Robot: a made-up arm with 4 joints. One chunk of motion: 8 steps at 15 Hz.
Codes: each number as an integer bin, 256 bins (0 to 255) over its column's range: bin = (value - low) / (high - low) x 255, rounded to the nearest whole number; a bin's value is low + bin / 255 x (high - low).
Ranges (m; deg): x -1.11..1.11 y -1.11..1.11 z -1.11..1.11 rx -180..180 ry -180..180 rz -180..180
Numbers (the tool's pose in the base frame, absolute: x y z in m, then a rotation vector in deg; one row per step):
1: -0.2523 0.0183 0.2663 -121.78 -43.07 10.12
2: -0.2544 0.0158 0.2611 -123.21 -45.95 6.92
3: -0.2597 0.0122 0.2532 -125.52 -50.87 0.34
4: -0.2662 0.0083 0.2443 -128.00 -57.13 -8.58
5: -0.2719 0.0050 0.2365 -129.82 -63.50 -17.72
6: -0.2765 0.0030 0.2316 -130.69 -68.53 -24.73
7: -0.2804 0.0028 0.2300 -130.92 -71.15 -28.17
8: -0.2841 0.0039 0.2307 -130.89 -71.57 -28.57
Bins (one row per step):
1: 99 130 158 41 97 135
2: 98 129 157 40 95 132
3: 98 129 157 39 91 128
4: 97 128 156 37 87 121
5: 96 128 155 36 83 115
6: 96 128 154 35 79 110
7: 95 128 154 35 77 108
8: 95 128 154 35 77 107

